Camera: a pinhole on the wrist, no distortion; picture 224 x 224 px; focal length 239.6 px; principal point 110.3 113.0 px. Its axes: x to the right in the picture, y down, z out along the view. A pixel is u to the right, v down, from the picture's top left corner.
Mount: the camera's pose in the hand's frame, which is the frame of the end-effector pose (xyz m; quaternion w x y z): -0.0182 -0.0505 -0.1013 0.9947 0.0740 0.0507 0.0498
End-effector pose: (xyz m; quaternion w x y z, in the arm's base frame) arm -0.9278 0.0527 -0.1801 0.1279 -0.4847 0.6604 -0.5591
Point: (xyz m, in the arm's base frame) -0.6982 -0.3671 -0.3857
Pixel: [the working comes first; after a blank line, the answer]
In the camera's frame: 0.1154 0.2271 0.5783

158 207
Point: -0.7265 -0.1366 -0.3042
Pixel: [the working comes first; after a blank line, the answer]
In the camera's frame: -0.0098 0.1338 0.3881

104 196
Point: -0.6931 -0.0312 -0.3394
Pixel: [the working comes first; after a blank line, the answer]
In the camera's frame: -0.1179 0.1433 0.3469

29 212
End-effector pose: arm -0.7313 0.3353 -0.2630 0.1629 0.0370 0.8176 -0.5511
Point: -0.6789 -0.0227 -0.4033
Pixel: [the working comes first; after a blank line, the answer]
In the camera's frame: 0.0134 0.1167 0.4788

117 171
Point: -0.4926 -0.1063 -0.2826
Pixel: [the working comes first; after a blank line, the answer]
In the camera's frame: -0.2049 0.0534 0.5465

20 136
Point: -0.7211 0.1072 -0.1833
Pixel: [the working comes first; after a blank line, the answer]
In the camera's frame: -0.0269 -0.0628 0.2966

89 62
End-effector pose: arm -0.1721 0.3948 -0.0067 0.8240 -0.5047 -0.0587 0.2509
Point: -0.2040 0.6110 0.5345
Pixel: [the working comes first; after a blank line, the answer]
In the camera's frame: -0.0779 -0.2375 0.5860

78 16
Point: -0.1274 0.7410 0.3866
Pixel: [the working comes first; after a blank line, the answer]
In the camera's frame: 0.0867 -0.1052 0.5872

146 70
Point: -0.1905 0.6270 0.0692
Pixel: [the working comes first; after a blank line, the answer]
In the camera's frame: 0.0763 0.1163 0.3254

167 199
